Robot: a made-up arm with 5 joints. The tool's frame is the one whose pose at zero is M. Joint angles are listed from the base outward.
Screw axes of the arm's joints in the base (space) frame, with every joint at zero. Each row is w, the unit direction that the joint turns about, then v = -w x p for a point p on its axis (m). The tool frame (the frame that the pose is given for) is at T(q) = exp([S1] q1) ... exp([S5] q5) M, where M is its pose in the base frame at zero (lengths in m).
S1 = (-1, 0, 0, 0, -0.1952, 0)
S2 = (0, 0, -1, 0.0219, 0.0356, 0)
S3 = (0, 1, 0, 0.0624, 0, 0.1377)
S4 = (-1, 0, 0, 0, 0.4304, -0.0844)
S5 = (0, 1, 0, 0.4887, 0, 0.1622)
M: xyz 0.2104 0.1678 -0.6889 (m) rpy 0 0 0 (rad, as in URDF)
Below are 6 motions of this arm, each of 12 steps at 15 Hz.
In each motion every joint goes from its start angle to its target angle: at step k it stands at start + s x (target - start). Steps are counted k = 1, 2, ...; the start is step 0. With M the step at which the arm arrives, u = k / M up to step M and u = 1 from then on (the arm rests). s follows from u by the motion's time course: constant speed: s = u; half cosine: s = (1 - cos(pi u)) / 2; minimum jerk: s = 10 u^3 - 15 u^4 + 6 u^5.
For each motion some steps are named. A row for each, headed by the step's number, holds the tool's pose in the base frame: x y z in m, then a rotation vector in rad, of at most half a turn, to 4 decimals.
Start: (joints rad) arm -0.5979 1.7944 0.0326 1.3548 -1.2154
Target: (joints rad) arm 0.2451 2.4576 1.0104 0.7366 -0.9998
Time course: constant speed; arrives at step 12
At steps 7, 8, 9, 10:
7: 0.0658 0.1450 -0.7051 -0.6516 0.4708 -1.2809
8: 0.1110 0.1138 -0.6942 -0.5976 0.4390 -1.4028
9: 0.1585 0.0784 -0.6786 -0.5368 0.3963 -1.5223
10: 0.2074 0.0395 -0.6575 -0.4688 0.3426 -1.6378

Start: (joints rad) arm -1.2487 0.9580 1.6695 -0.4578 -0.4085
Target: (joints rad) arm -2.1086 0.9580 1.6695 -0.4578 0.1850
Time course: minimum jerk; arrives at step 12
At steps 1, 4, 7, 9, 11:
1: 0.0392 0.4757 0.4906 1.7562 1.8389 -0.4449
4: 0.0383 0.3965 0.5842 1.9286 2.0072 -0.1801
7: 0.0380 0.1693 0.7073 -2.0891 -2.1533 -0.4973
9: 0.0388 0.0314 0.7212 -1.8697 -1.9192 -0.8077
11: 0.0393 -0.0235 0.7158 -1.7753 -1.8193 -0.9182

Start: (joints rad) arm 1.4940 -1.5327 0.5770 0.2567 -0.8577
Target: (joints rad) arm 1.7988 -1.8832 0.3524 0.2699 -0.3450
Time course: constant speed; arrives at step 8
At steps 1, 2, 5, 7, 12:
1: -0.1035 -0.8685 0.2193 -1.0568 1.0050 1.5993
2: -0.0989 -0.8766 0.2528 -1.0912 1.0855 1.6029
5: -0.0871 -0.8896 0.3545 -1.1887 1.3280 1.6044
7: -0.0813 -0.8890 0.4226 -1.2481 1.4908 1.5978
12: -0.0791 -0.8858 0.4566 -1.2758 1.5725 1.5922

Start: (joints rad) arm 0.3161 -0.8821 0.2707 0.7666 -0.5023
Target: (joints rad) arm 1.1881 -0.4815 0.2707 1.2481 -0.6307
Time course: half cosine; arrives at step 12
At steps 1, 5, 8, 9, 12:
1: 0.1055 -0.3003 -0.7280 -0.8731 -0.3478 1.2225
5: 0.1494 -0.6002 -0.5669 -1.3058 -0.2291 1.2565
8: 0.1840 -0.8386 -0.2798 -1.7746 -0.0689 1.3063
9: 0.1910 -0.8825 -0.1861 -1.9025 -0.0172 1.3209
12: 0.1988 -0.9265 -0.0464 -2.0827 0.0631 1.3413

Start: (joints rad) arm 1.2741 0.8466 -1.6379 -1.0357 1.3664
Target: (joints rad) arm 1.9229 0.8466 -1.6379 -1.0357 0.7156
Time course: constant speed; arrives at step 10
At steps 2, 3, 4, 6, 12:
2: 0.4256 -0.4084 0.2713 -1.4037 -0.1720 0.4257
3: 0.4361 -0.3945 0.2960 -1.4540 -0.2112 0.4826
4: 0.4461 -0.3784 0.3193 -1.5023 -0.2477 0.5431
6: 0.4642 -0.3405 0.3609 -1.5924 -0.3118 0.6747
12: 0.4923 -0.2473 0.4198 -1.7401 -0.3990 0.9775

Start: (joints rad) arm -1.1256 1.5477 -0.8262 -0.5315 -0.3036
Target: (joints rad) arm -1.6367 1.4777 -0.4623 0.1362 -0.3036
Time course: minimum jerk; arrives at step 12
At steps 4, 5, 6, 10, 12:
4: 0.3157 0.3170 -0.4911 0.4622 -0.1710 -1.6778
5: 0.3085 0.4050 -0.4812 0.4906 -0.0099 -1.6559
6: 0.2973 0.5046 -0.4551 0.5248 0.1658 -1.6118
10: 0.2425 0.7815 -0.2794 0.6421 0.6420 -1.3621
12: 0.2371 0.7995 -0.2604 0.6518 0.6739 -1.3365

